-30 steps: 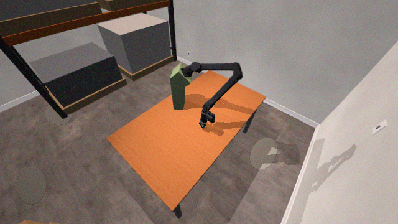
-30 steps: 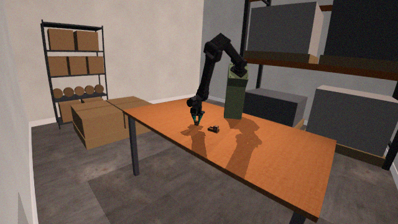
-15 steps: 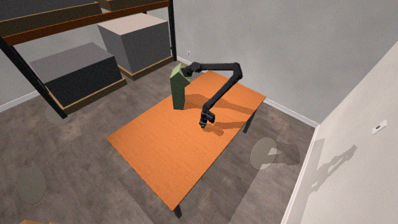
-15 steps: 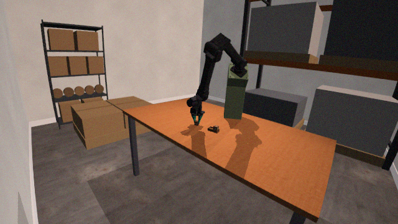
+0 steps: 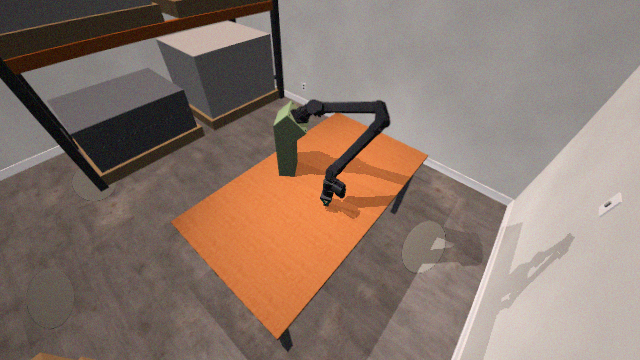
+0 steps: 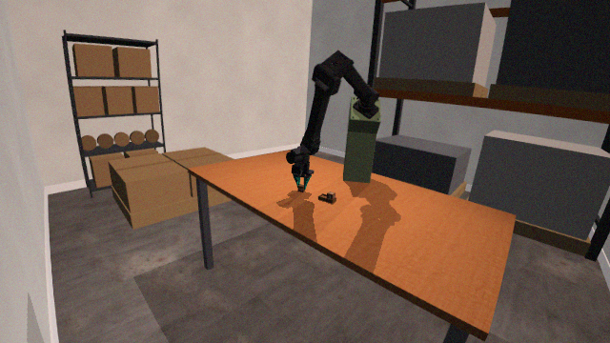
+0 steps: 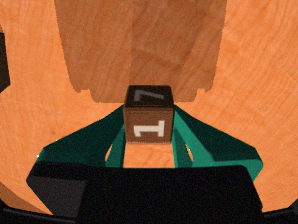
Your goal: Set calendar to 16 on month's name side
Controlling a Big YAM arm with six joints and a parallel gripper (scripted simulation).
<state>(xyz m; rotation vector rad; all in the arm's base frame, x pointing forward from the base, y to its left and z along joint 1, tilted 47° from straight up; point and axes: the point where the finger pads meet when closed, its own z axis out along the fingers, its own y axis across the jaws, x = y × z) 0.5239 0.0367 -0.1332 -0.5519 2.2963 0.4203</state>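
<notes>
Now: hand 10 mm above the brown calendar cube. Round my hand: dark calendar tray (50 mm behind, 150 mm to the left, 10 mm below).
</notes>
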